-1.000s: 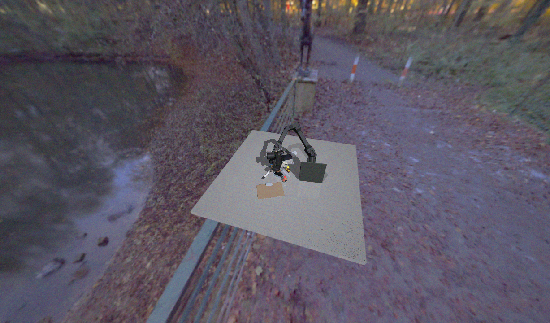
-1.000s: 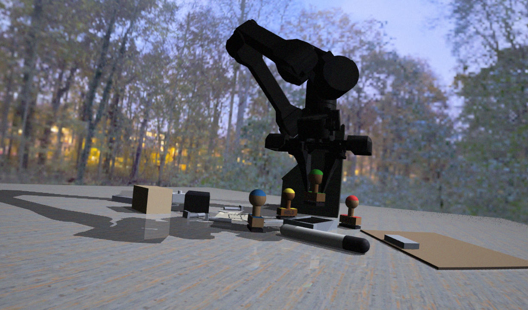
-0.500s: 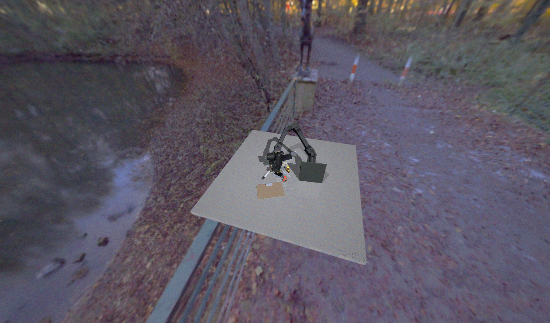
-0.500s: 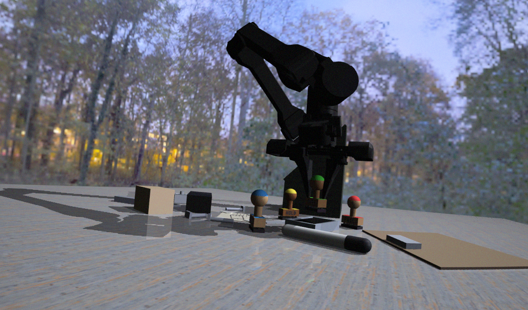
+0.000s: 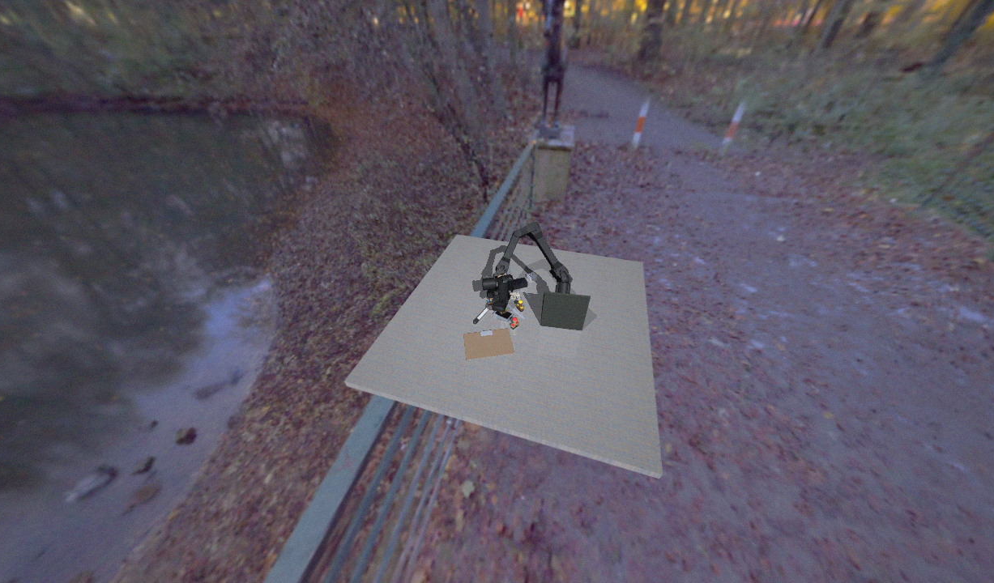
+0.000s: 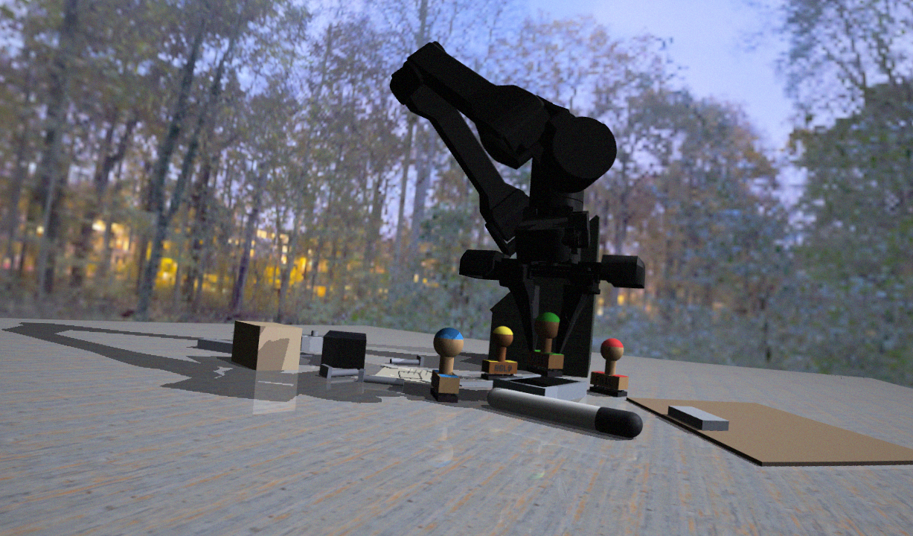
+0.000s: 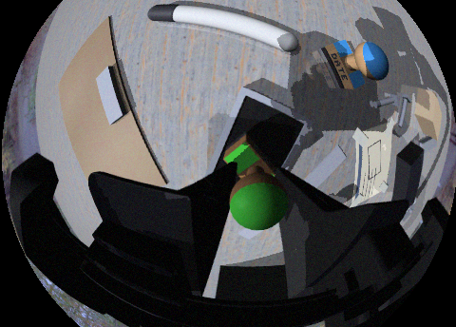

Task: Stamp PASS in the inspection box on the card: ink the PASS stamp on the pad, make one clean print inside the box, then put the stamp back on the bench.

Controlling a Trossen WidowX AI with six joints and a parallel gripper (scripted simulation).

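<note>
Now: gripper tip 4 cm above the ink pad. The rest, counted from my gripper tip: yellow-topped hold stamp: 8 cm behind, 7 cm to the right, 3 cm below; then green-topped stamp: right at my gripper tip; then red-topped fail stamp: 8 cm behind, 6 cm to the left, 3 cm below.
</note>
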